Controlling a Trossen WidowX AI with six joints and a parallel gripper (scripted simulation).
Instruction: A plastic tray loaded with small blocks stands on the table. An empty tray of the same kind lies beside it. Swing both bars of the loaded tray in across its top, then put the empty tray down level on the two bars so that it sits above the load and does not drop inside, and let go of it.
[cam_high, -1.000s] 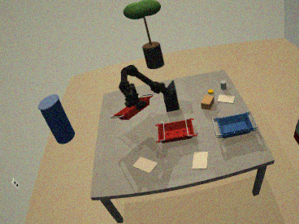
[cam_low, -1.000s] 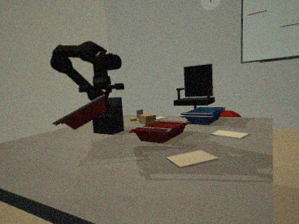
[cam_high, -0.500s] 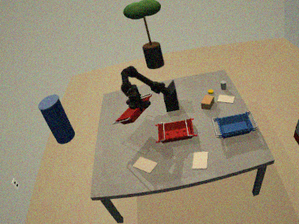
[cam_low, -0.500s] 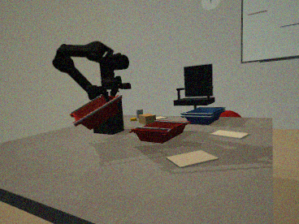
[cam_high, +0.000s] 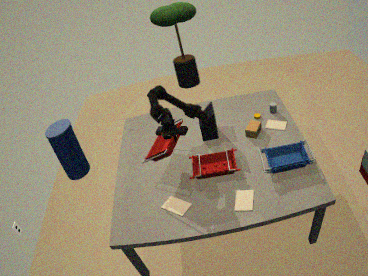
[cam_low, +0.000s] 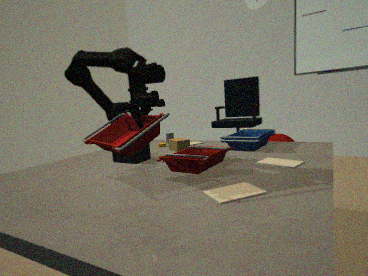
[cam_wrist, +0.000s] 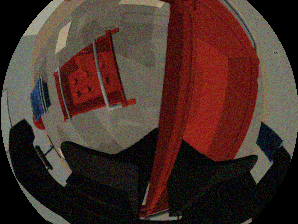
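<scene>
The red tray lies 3 cm behind my gripper tip and 7 cm to the right of it. Also, from my gripper tip: grey cylinder 37 cm behind, 73 cm to the left, 15 cm below; then small yellow piece 34 cm behind, 59 cm to the left, 17 cm below; then tan block 17 cm behind, 52 cm to the left, 15 cm below.
</scene>
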